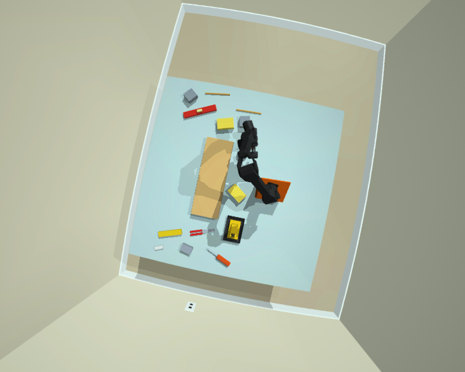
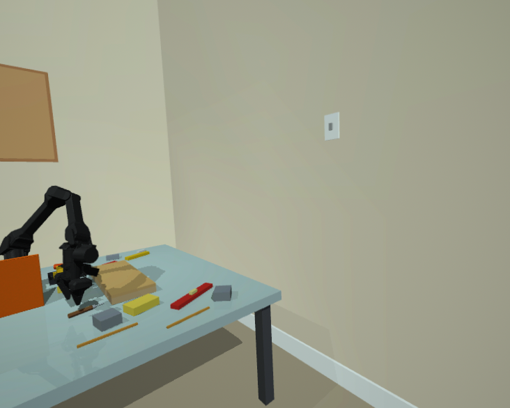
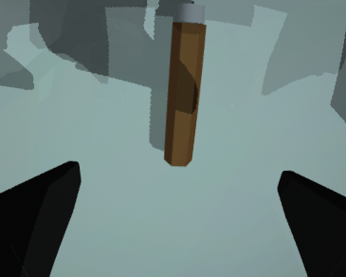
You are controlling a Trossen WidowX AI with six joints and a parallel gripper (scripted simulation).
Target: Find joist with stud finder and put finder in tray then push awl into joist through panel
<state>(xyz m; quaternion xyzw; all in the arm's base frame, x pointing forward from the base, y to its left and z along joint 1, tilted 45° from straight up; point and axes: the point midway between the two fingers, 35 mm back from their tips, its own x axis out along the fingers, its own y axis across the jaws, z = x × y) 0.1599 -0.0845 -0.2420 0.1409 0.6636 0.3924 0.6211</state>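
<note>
The awl lies 5 cm ahead of my gripper tip, 2 cm to the left of it and 5 cm below it. From my gripper tip the other things lie so: red level: 41 cm ahead, 15 cm to the right, 4 cm below; then dark tray: 4 cm behind, 56 cm to the left, 4 cm below; then yellow stud finder: 4 cm behind, 57 cm to the left.
</note>
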